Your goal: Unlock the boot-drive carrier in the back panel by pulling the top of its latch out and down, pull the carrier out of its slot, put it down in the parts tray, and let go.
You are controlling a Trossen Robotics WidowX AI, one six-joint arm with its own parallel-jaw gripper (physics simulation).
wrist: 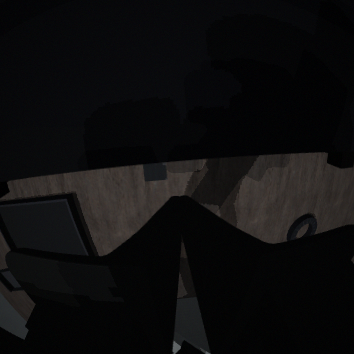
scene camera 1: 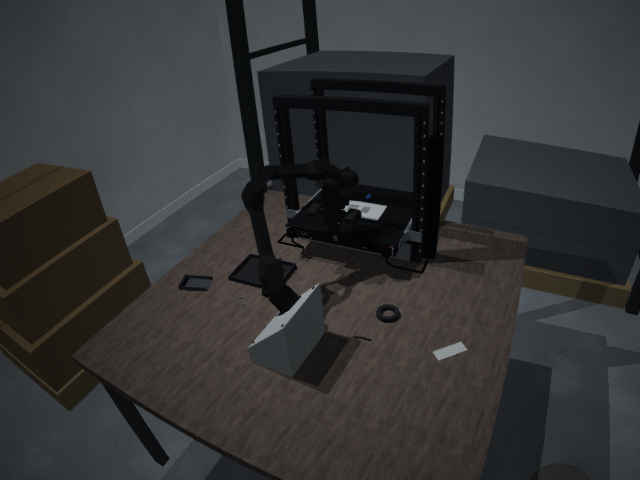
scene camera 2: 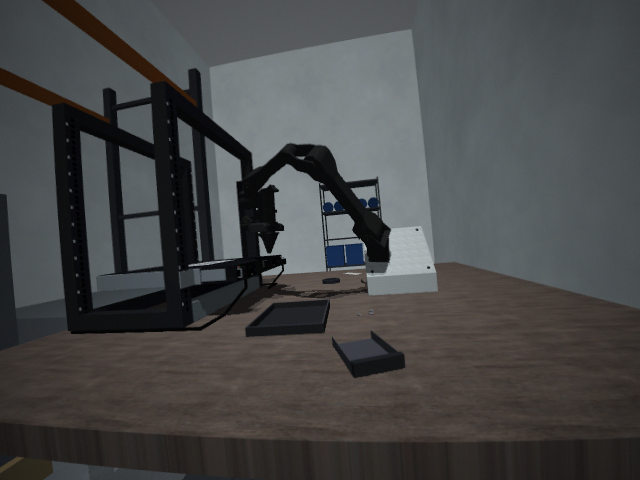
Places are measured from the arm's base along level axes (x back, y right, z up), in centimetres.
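Where they show: gripper, fingertip midpoint: (wrist: 179, 203) (scene camera 1: 336, 234) (scene camera 2: 269, 253); arm's base, link origin: (wrist: 194, 351) (scene camera 1: 290, 305) (scene camera 2: 378, 254).
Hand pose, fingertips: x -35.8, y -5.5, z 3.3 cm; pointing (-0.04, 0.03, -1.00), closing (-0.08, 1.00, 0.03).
Each offset is from my fingertips to the centre of the thing. "spot": to the spot under its first point.
The black server chassis (scene camera 1: 395, 221) (wrist: 50, 125) sits in the rack with its back panel {spot: dz -5.0, dx -2.7, dy +6.6 cm} (scene camera 1: 356, 246) facing the table. My gripper (scene camera 2: 269, 252) (wrist: 179, 203) is shut and empty, pointing down beside the upper edge of the panel. In the wrist view a small grey piece {spot: dz -2.1, dx -1.1, dy -1.3 cm} (wrist: 155, 171) sticks out past the panel's edge, a little up and left of the fingertips; whether it is the latch or the carrier's end I cannot tell. The slot is hidden in shadow. The dark rimmed parts tray {dz -14.2, dx +15.8, dy -23.7 cm} (scene camera 1: 240, 266) (scene camera 2: 286, 329) (wrist: 82, 222) lies on the table between rack and arm base.
A smaller open tray {dz -14.2, dx +33.6, dy -42.5 cm} (scene camera 1: 196, 282) (scene camera 2: 379, 364) lies near the table's edge. Rack posts (scene camera 1: 421, 155) (scene camera 2: 164, 206) flank the chassis, and a cable (scene camera 1: 405, 267) (scene camera 2: 232, 304) hangs at each side. A black ring {dz -14.5, dx +14.5, dy +27.3 cm} (scene camera 1: 379, 313) (scene camera 2: 330, 281) and a white card {dz -15.2, dx +20.7, dy +51.3 cm} (scene camera 1: 449, 350) lie beyond the arm's white base (scene camera 1: 299, 335) (scene camera 2: 405, 281).
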